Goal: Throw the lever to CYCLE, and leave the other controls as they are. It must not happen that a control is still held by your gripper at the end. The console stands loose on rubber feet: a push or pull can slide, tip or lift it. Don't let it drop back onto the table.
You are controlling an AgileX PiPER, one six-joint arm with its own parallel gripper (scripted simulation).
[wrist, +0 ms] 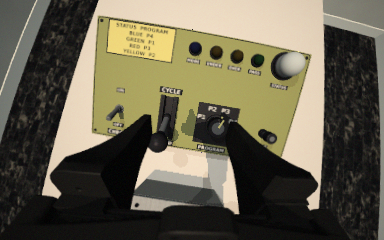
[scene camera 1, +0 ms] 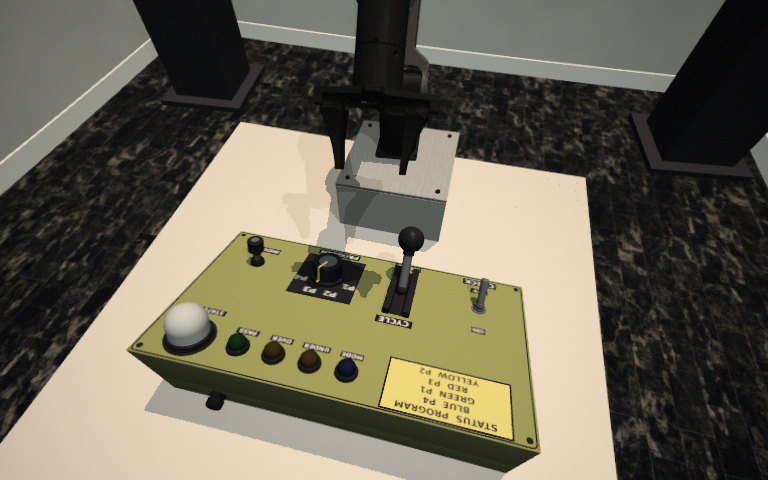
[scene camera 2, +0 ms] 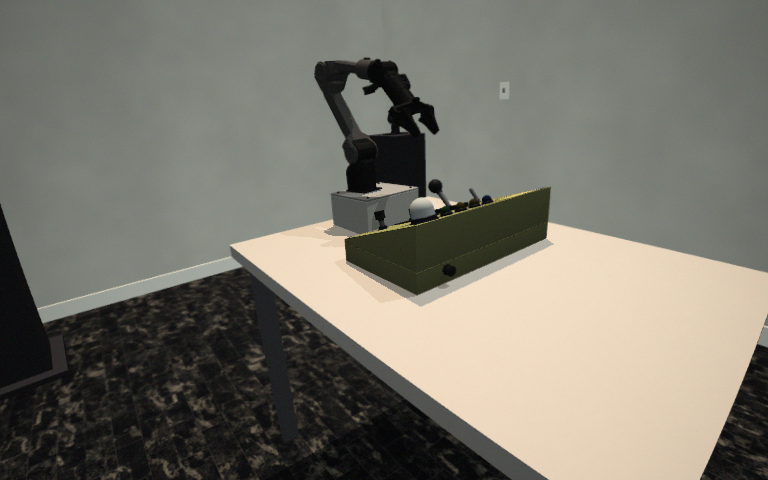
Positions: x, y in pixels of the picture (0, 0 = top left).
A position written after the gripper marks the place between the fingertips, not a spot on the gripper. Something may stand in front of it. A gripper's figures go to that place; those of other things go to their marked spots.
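Labels:
An olive console (scene camera 1: 432, 370) stands 0.54 m from the lens, while the gripper (scene camera 1: 370, 172) is 0.49 m from the lens.

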